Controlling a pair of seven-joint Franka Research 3 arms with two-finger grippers.
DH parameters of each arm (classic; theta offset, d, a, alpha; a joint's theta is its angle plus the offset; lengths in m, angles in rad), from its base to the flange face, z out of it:
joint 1: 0 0.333 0 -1.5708
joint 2: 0 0 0 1.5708
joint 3: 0 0.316 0.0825 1.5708
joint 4: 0 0 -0.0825 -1.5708
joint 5: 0 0.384 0 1.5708
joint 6: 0 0 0.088 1.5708
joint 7: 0 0.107 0 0
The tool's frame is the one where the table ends.
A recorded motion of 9 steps. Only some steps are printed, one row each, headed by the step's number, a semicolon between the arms.
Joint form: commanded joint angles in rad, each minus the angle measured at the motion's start. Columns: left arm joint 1, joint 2, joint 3, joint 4, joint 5, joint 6, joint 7; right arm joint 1, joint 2, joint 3, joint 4, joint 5, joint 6, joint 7.
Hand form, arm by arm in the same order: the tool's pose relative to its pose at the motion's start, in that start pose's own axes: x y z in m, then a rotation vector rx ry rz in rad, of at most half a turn. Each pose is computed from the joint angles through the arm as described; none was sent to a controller.
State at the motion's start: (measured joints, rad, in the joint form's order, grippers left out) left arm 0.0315 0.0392 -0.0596 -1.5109 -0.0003 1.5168 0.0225; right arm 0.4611 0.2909 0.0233 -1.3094 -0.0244 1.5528 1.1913
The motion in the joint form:
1: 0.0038 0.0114 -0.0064 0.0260 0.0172 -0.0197 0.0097; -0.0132 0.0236 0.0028 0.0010 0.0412 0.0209 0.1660
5: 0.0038 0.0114 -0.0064 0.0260 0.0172 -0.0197 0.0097; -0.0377 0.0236 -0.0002 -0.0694 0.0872 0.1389 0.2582
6: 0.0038 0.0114 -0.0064 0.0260 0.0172 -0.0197 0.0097; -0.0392 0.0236 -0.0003 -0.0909 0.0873 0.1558 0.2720
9: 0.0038 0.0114 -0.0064 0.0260 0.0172 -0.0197 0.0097; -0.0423 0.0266 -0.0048 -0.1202 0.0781 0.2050 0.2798
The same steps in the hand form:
1: 0.0015 -0.0008 -0.0041 0.0161 -0.0055 0.0111; 0.0054 -0.0069 0.0126 0.0110 -0.0418 0.1762
5: 0.0015 -0.0008 -0.0041 0.0161 -0.0055 0.0111; 0.0210 -0.0109 0.0356 0.0674 -0.0742 0.3023
6: 0.0015 -0.0008 -0.0041 0.0161 -0.0055 0.0111; 0.0221 -0.0111 0.0444 0.0625 -0.0759 0.3188
9: 0.0015 -0.0008 -0.0041 0.0161 -0.0055 0.0111; 0.0286 -0.0123 0.0562 0.0760 -0.0615 0.3354

